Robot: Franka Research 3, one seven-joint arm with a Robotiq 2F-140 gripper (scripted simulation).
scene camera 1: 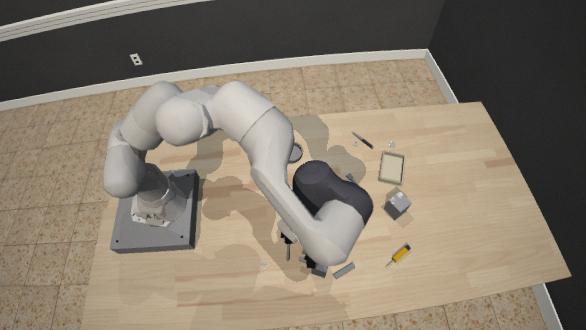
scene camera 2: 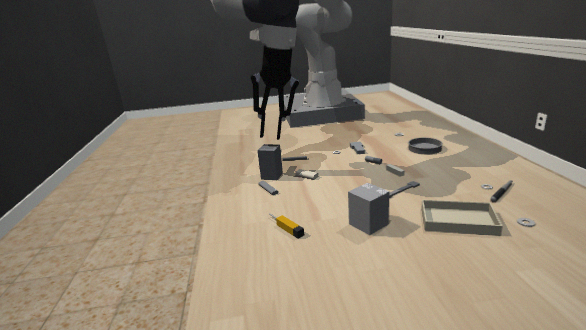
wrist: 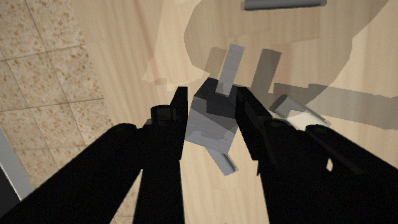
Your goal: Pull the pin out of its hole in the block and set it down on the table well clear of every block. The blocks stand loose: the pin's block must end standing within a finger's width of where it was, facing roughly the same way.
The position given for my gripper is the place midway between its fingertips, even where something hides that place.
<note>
I see my gripper (scene camera 2: pixel 270 137), a shallow tray (scene camera 2: pixel 480 218), a dark grey block (scene camera 2: pixel 269 155), a grey block (scene camera 2: pixel 368 205) and a pale cylinder (wrist: pixel 288 108).
The shallow tray is seen too in scene camera 1 (scene camera 1: pixel 392 167). The dark grey block shows as well in the wrist view (wrist: pixel 211 123). My gripper also shows in the wrist view (wrist: pixel 211 102). The wrist view misses the shallow tray: it is out of frame. The wrist view does not show the grey block: it is out of frame.
</note>
